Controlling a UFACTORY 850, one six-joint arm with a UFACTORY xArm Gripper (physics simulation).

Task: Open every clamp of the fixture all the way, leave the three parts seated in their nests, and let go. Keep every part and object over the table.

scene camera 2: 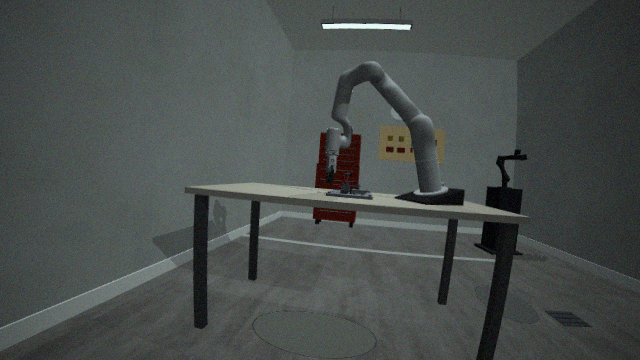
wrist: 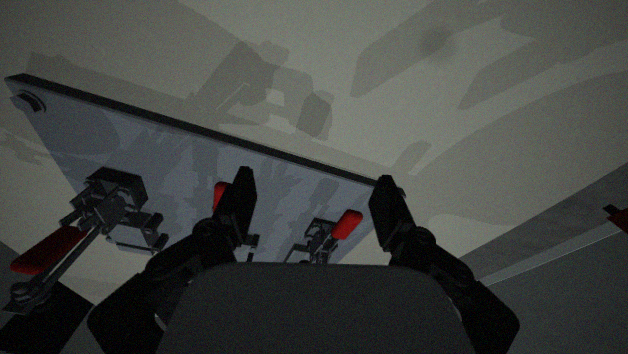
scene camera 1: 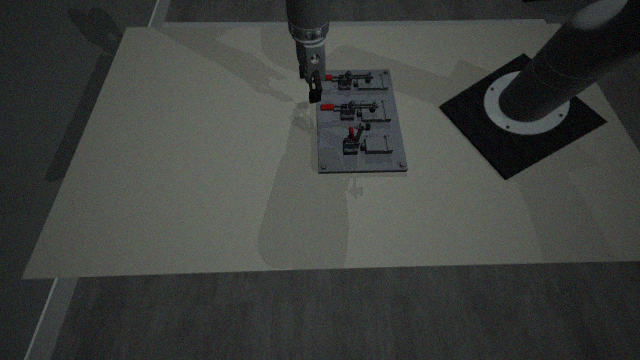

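The grey fixture plate (scene camera 1: 332,161) (scene camera 2: 334,194) (wrist: 165,137) lies on the table. Its near clamp (scene camera 1: 351,146) (wrist: 112,200) has its arm and red handle raised. The middle clamp (scene camera 1: 347,114) has its arm low over its nest and its red handle (scene camera 1: 327,107) (wrist: 219,194) flat; the left finger partly hides it in the wrist view. The far clamp (scene camera 1: 344,84) (wrist: 320,236) also lies flat, its red handle (scene camera 1: 328,77) (wrist: 346,225) appearing between the fingers in the wrist view. My gripper (scene camera 1: 315,95) (scene camera 2: 330,177) (wrist: 315,185) is open and empty, above the plate's handle-side edge. The parts are hard to tell from their nests (scene camera 1: 378,144).
The arm's base stands on a black mount plate (scene camera 1: 505,162) (scene camera 2: 456,196) to the right of the fixture on the table (scene camera 1: 175,200) (scene camera 2: 285,195). A red tool cabinet (scene camera 2: 336,215) and a black pedestal (scene camera 2: 504,199) with a small arm stand behind, off the table.
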